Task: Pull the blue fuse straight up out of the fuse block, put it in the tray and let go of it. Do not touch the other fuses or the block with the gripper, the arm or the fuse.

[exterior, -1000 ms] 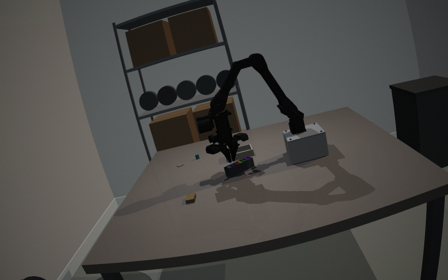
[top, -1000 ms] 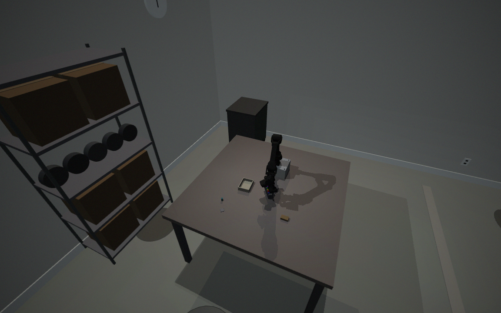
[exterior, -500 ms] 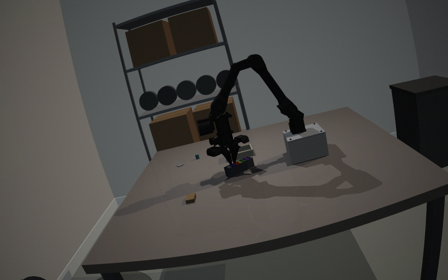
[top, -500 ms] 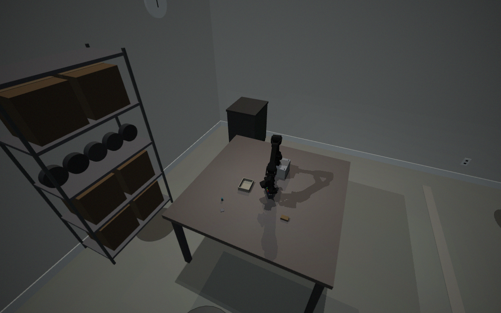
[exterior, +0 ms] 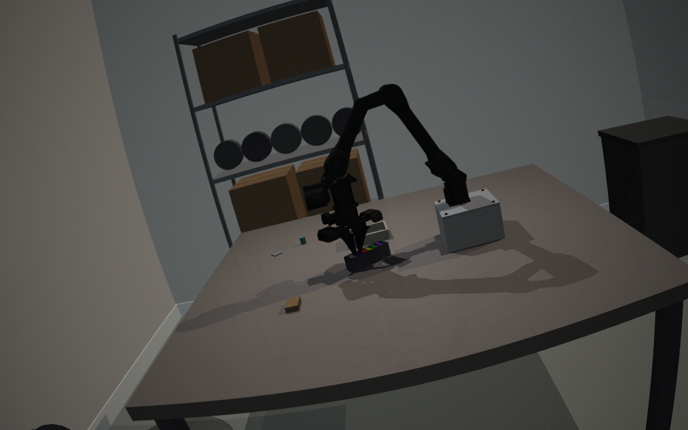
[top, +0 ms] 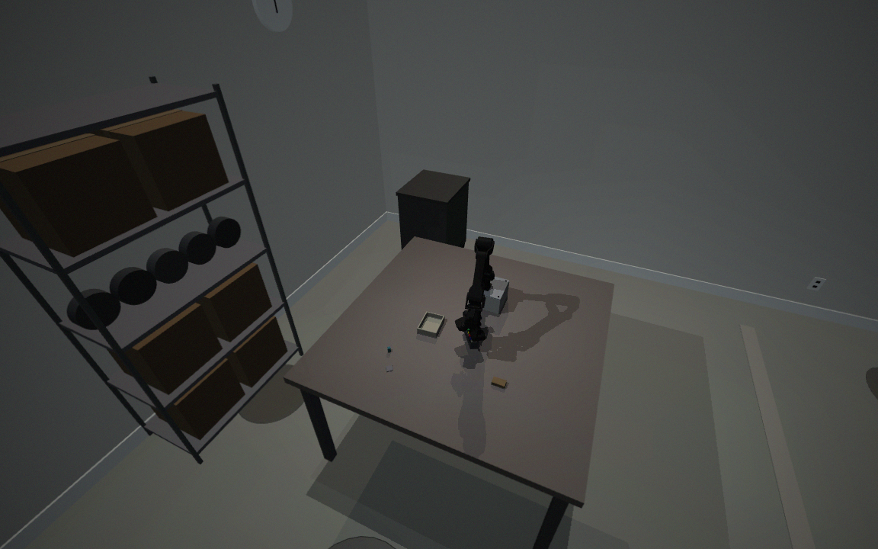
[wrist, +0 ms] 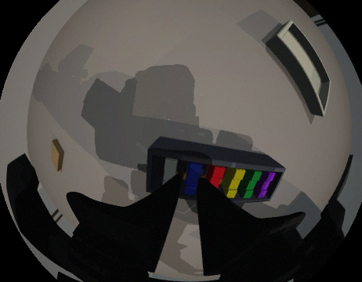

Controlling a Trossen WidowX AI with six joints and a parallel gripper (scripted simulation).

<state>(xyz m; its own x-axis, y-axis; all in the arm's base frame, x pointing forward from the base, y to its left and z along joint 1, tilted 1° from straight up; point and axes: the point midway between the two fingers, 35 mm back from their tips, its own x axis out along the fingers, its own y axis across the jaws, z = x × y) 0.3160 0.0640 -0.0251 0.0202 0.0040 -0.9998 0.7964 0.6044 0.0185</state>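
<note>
Right now the blue fuse is 10 mm below my gripper tip. Also, from my gripper tip: yellow fuse: 30 mm behind, 20 mm to the right, 10 mm below; purple fuse: 60 mm behind, 50 mm to the right, 10 mm below; green fuse: 50 mm behind, 40 mm to the right, 10 mm below.
</note>
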